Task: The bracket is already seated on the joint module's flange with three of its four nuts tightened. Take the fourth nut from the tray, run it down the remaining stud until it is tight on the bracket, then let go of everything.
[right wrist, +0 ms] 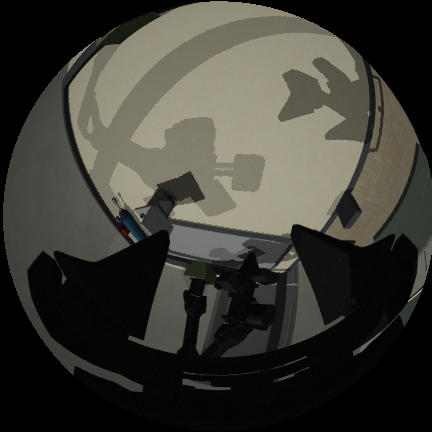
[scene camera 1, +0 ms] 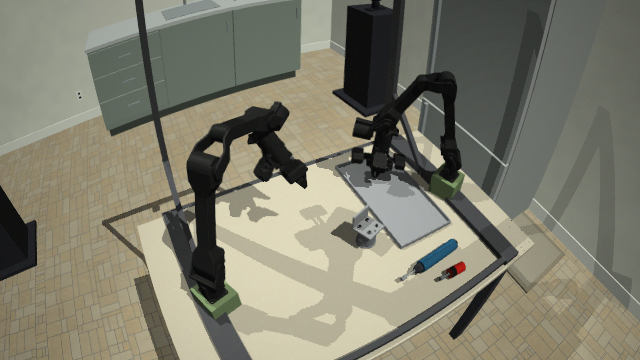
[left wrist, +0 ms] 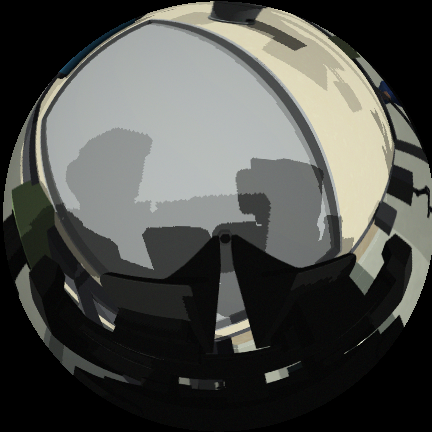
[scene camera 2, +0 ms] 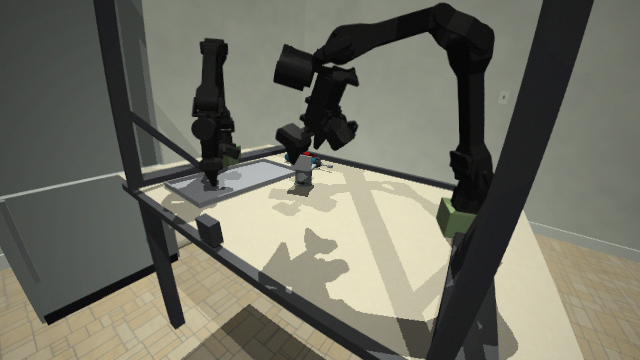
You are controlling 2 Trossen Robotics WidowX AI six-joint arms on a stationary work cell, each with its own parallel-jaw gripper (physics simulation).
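Where they show: left gripper, fingertip midpoint: [right wrist: 251, 252] [scene camera 1: 374, 176] [left wrist: 224, 240] [scene camera 2: 214, 185]; right gripper, fingertip midpoint: [right wrist: 231, 233] [scene camera 1: 298, 180] [scene camera 2: 304, 155]; left arm's base, link origin: [right wrist: 198, 280] [scene camera 1: 449, 174]; right arm's base, link origin: [scene camera 1: 213, 291] [scene camera 2: 466, 207].
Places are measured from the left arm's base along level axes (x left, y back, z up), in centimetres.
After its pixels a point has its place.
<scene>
My left gripper [scene camera 1: 376, 173] @[y -13.6, x -23.7, z -6.8 cm] [scene camera 2: 213, 184] @[y -13.6, x -23.7, z -6.8 cm] [left wrist: 224, 240] @[y -13.6, x -23.7, z -6.8 cm] is low over the far end of the grey tray [scene camera 1: 412, 215] @[y -19.8, x -2.7, z -7.0 cm] [scene camera 2: 250, 175] @[y -18.3, x -9.5, z -7.1 cm] [left wrist: 175, 90] @[y -20.7, x -14.9, z -7.0 cm], fingertips closed together on the small dark nut [left wrist: 225, 238] @[y -13.9, x -23.5, z -6.5 cm]. The grey bracket [scene camera 1: 369, 227] @[y -38.5, x -7.7, z -0.9 cm] [scene camera 2: 303, 163] @[y -39.4, x -11.6, z 1.0 cm] [right wrist: 157, 220] @[y -39.3, x -11.6, z 0.6 cm] sits on the round joint module [scene camera 1: 366, 242] @[y -40.7, x -6.4, z -4.8 cm] [scene camera 2: 303, 177] @[y -39.3, x -10.8, z -4.1 cm] [right wrist: 165, 196] @[y -40.0, x -10.6, z -5.7 cm], beside the tray. Small dark fasteners show on the bracket in scene camera 1, too small to tell nuts from the bare stud. My right gripper [right wrist: 231, 233] @[y -45.4, x -29.3, z 8.4 cm] [scene camera 2: 307, 154] @[y -45.4, x -29.3, z 8.4 cm] is open and empty, raised above the table, apart from the bracket.
A blue-handled tool [scene camera 1: 437, 256] @[y -31.9, x 14.6, z -3.6 cm] [right wrist: 132, 226] @[y -32.3, x 11.6, z -4.5 cm] and a short red-handled tool [scene camera 1: 456, 270] @[y -32.1, x 22.7, z -4.2 cm] [right wrist: 124, 230] @[y -30.1, x 21.3, z -4.6 cm] lie near the tray's near end. A small dark block [scene camera 2: 209, 230] @[y -33.9, x -50.1, z -2.8 cm] [right wrist: 348, 209] @[y -33.4, x -47.4, z -3.4 cm] is on the table's edge rail. Dark frame posts [scene camera 2: 112, 95] @[y 7.7, x -35.6, z 20.1 cm] stand at the table edges.
</scene>
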